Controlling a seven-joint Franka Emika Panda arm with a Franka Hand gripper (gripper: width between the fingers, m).
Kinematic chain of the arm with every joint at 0, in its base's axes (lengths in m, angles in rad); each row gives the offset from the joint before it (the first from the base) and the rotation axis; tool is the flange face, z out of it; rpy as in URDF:
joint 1: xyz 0 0 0.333 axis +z
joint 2: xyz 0 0 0 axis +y
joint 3: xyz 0 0 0.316 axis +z
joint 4: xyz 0.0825 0 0 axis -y
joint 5: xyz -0.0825 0 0.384 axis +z
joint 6: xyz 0 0 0 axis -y
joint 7: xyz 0.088 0 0 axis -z
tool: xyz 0 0 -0.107 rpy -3.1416 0 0
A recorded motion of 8 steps. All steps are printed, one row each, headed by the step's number.
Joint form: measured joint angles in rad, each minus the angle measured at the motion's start. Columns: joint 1, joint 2, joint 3, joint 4, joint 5, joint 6, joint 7.
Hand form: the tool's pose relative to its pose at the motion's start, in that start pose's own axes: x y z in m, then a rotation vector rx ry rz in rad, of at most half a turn. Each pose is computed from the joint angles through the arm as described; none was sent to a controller.
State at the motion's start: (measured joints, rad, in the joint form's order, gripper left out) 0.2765 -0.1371 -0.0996 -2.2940 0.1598 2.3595 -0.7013
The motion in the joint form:
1: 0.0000 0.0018 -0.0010 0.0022 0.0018 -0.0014 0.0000
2: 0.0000 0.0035 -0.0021 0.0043 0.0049 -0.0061 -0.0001
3: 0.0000 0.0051 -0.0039 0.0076 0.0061 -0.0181 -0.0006
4: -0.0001 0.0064 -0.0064 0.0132 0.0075 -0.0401 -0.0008
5: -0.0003 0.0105 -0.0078 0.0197 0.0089 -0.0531 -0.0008
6: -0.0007 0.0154 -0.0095 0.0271 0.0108 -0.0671 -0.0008
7: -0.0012 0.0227 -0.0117 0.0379 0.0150 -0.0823 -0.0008
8: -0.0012 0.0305 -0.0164 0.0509 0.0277 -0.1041 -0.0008
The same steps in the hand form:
1: 0.0002 0.0007 0.0001 0.0014 0.0000 0.0022
2: 0.0001 0.0012 0.0004 0.0056 -0.0018 0.0053
3: -0.0005 0.0016 0.0008 0.0127 -0.0090 0.0072
4: -0.0015 0.0020 0.0009 0.0249 -0.0214 0.0100
5: -0.0012 0.0028 0.0014 0.0323 -0.0288 0.0122
6: -0.0010 0.0039 0.0019 0.0403 -0.0367 0.0152
7: -0.0002 0.0057 0.0023 0.0496 -0.0435 0.0202
8: 0.0003 0.0079 0.0025 0.0668 -0.0497 0.0325

